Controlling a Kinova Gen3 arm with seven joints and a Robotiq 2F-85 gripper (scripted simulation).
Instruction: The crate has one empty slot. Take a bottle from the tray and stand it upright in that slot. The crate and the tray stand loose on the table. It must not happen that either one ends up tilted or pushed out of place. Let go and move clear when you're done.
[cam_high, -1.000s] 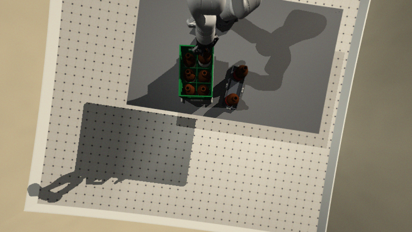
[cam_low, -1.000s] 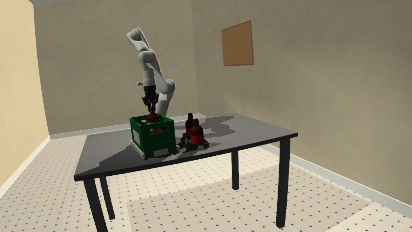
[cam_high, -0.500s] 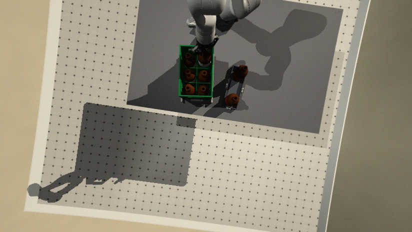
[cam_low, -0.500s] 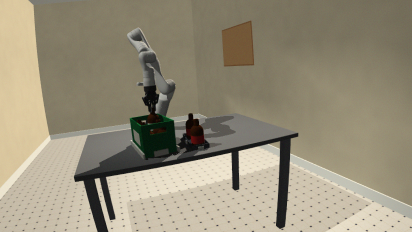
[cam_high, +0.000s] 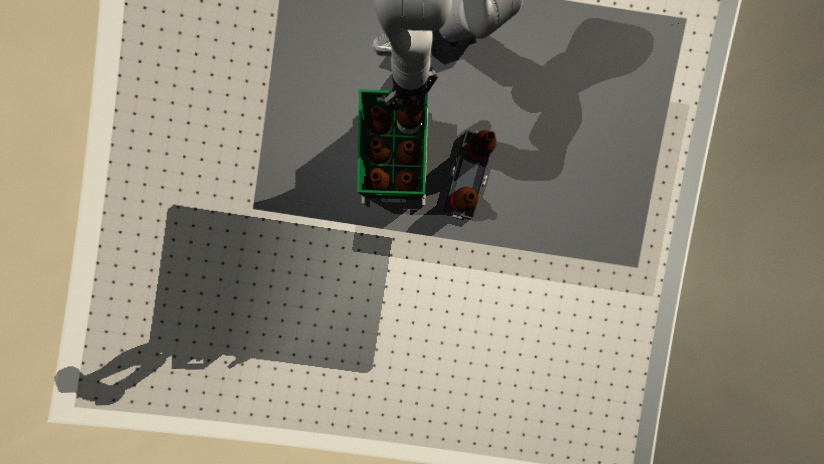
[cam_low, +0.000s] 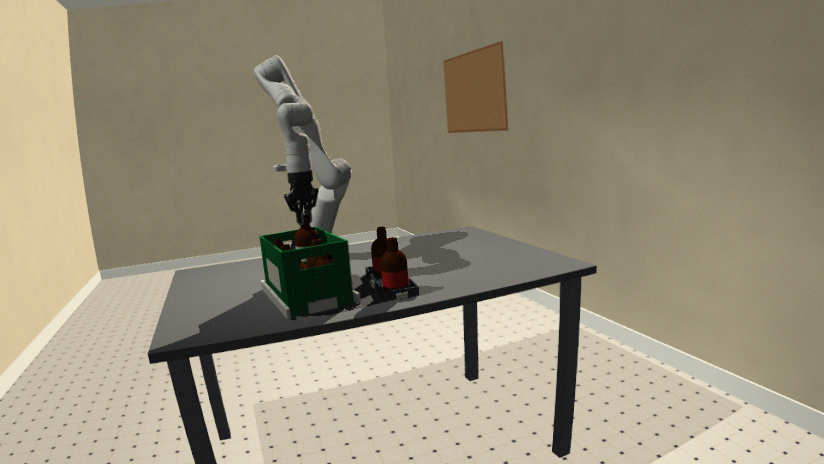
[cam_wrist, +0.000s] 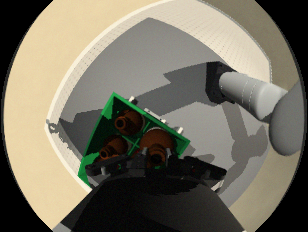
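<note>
My gripper is now 100 mm short of the green crate, 10 mm to the left of it and 130 mm above it. Round my hand: dark tray: 50 mm ahead, 240 mm to the left, 200 mm below.
</note>
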